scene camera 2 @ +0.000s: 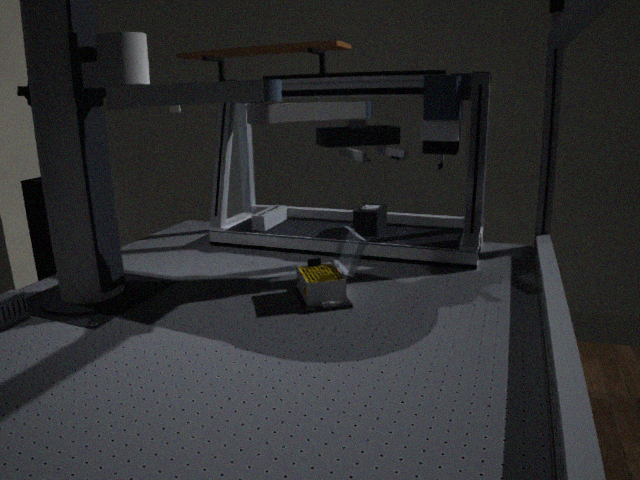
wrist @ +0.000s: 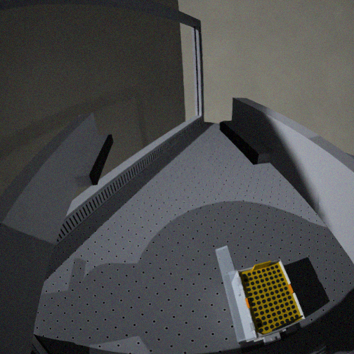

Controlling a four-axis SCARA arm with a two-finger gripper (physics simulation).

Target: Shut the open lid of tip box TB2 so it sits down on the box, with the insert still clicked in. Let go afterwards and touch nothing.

Scene:
my gripper: scene camera 2; wrist
same spot on my gripper: (scene camera 2: 399, 154) = (wrist: 86, 140)

